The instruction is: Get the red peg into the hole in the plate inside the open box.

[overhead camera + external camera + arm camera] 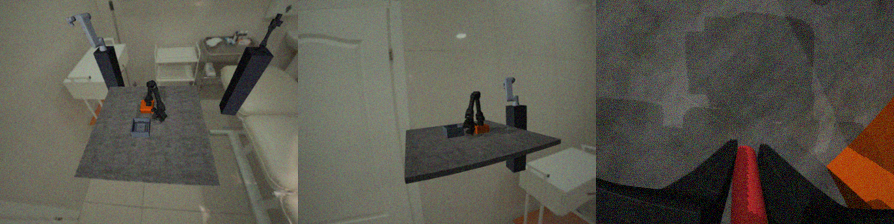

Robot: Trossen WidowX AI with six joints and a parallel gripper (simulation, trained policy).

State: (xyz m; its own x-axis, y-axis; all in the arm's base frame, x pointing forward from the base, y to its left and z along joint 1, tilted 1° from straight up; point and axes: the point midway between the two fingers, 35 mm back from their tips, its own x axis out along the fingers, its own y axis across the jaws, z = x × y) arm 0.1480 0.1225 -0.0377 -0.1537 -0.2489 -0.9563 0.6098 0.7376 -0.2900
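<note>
Right now my gripper tip is 18 cm short of the grey-blue box, 14 cm to the left of it and 1 cm below it. Round my gripper tip: red peg 3 cm above, 1 cm to the left.
</note>
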